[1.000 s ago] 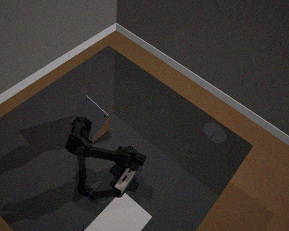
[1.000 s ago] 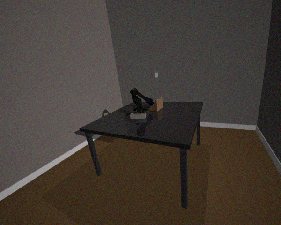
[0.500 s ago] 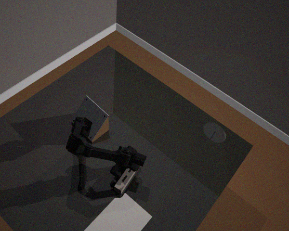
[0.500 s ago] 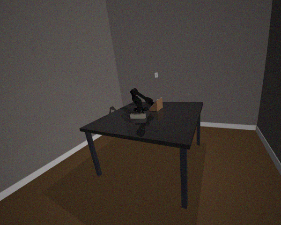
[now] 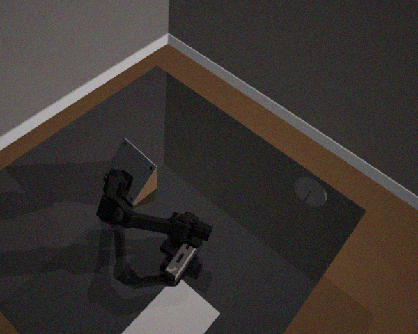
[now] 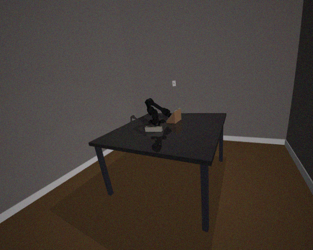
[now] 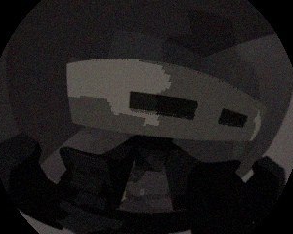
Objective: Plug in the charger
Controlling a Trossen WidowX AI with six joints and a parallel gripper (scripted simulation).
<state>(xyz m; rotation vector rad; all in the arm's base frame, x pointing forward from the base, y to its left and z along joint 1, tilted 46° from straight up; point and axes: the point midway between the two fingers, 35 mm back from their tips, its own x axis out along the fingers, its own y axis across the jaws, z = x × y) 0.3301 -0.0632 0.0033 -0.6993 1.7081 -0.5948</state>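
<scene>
Now: gripper tip 2 cm short of the dark charger and 1 cm below it.
</scene>
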